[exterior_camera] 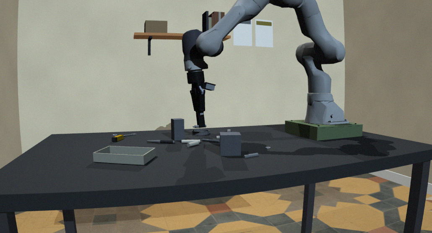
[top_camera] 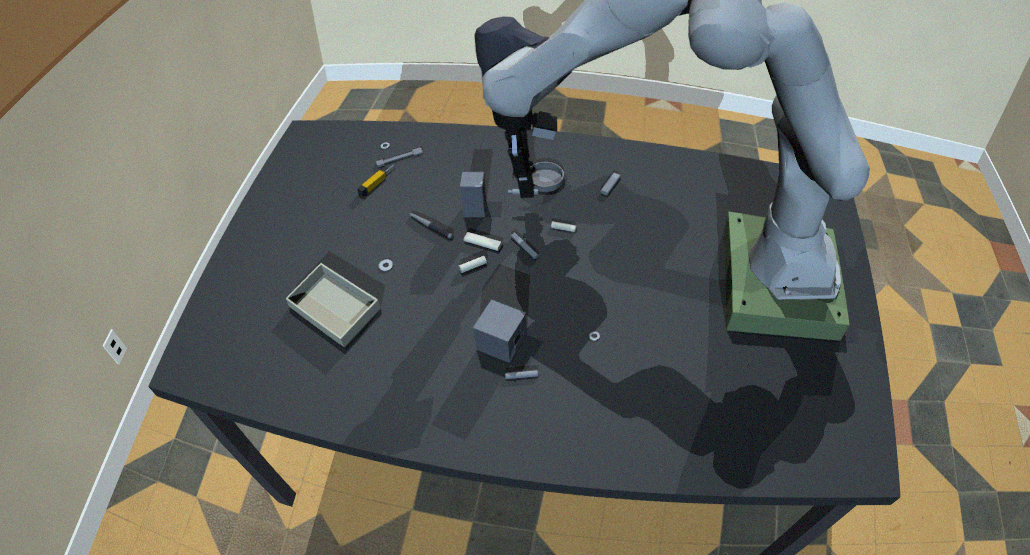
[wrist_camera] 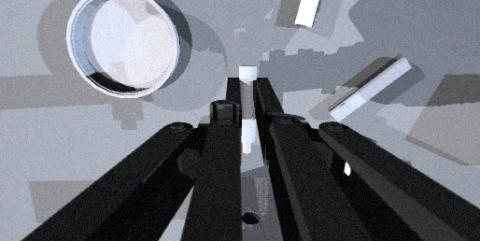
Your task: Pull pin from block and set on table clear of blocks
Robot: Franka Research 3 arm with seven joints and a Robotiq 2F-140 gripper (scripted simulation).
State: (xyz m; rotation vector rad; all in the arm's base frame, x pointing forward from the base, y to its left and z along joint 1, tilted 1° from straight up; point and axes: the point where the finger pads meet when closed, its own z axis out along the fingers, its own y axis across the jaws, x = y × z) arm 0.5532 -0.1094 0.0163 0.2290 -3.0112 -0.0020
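Right now my hand is 2 cm past the round dish, 10 cm to the left of it and 7 cm above it. Also, from my hand: yellow-handled screwdriver: 36 cm ahead, 3 cm to the right, 7 cm below; then tray: 33 cm ahead, 33 cm to the left, 7 cm below; then pin: 2 cm ahead, 3 cm below.
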